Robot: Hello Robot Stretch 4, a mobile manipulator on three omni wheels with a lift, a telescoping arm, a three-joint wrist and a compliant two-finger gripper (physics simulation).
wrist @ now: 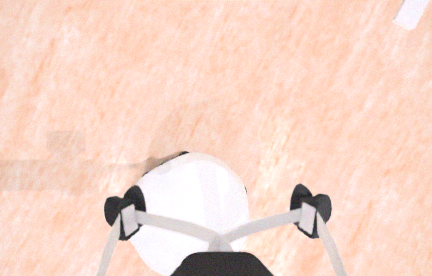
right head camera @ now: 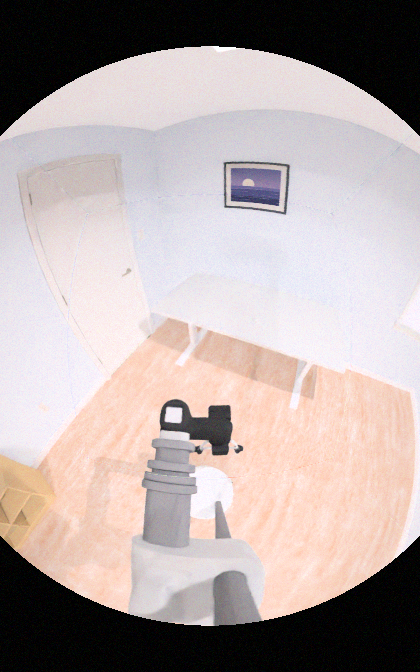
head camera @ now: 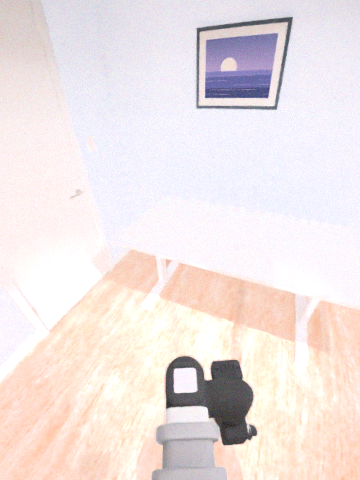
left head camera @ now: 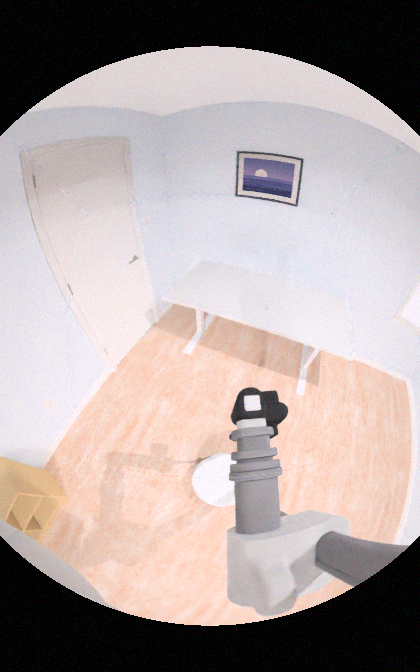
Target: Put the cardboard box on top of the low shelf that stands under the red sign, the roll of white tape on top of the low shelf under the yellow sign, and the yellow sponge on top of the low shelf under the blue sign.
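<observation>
My gripper is open, with its two fingertips wide apart over the round white base in the wrist view. A low wooden shelf shows in part at the lower left edge of the left and right head views; no sign shows above it, so I cannot tell which shelf it is. The cardboard box, the roll of white tape, the yellow sponge and the red, yellow and blue signs do not show in any view.
A long white table stands against the far wall, below a framed picture. A closed door is on the left. My round white base is under the arm.
</observation>
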